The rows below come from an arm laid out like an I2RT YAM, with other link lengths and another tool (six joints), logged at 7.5 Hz.
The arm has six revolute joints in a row. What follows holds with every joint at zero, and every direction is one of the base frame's. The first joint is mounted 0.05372 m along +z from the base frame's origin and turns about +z. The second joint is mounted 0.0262 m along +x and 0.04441 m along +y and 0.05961 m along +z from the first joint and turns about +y. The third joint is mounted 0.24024 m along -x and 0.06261 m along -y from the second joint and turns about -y. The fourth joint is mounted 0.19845 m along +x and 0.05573 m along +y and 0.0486 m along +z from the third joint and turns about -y. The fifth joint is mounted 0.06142 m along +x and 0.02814 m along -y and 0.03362 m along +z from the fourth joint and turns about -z. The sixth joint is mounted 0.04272 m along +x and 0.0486 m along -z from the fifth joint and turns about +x. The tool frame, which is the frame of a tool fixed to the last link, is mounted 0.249 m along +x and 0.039 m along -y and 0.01 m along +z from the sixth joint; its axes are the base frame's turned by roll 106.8, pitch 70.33 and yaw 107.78 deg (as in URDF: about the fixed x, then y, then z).
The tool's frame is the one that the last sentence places.
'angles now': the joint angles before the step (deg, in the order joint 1, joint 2, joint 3, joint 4, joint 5, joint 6). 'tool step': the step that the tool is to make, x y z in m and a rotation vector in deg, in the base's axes. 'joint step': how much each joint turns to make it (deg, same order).
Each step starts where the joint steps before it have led.
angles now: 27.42 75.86 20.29 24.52 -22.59 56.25
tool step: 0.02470 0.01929 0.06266 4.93 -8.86 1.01
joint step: 0.26 -3.17 2.21 4.72 -0.80 -0.09
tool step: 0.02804 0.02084 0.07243 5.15 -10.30 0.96
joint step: 0.44 1.14 3.84 8.63 -0.43 -0.43
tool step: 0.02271 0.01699 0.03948 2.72 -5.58 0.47
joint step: 0.62 5.17 4.77 6.49 0.18 -0.27
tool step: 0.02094 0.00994 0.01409 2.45 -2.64 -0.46
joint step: 0.09 6.77 2.55 8.10 0.52 0.97
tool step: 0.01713 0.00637 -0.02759 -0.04 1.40 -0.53
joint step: -0.09 8.96 0.88 7.10 0.44 0.69
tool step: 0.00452 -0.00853 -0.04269 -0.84 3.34 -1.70
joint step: -0.44 6.33 -2.98 6.33 1.23 0.97
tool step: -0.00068 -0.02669 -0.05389 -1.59 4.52 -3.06
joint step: -2.19 6.58 -5.44 7.56 0.80 0.79
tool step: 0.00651 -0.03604 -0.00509 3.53 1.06 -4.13
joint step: -5.00 3.36 -5.37 10.55 -1.32 3.78
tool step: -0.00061 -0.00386 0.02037 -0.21 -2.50 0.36
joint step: -1.08 -4.28 -0.62 -1.90 -1.33 -1.31
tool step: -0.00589 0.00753 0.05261 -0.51 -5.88 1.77
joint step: 0.62 -11.05 1.31 -8.16 -1.04 -2.81
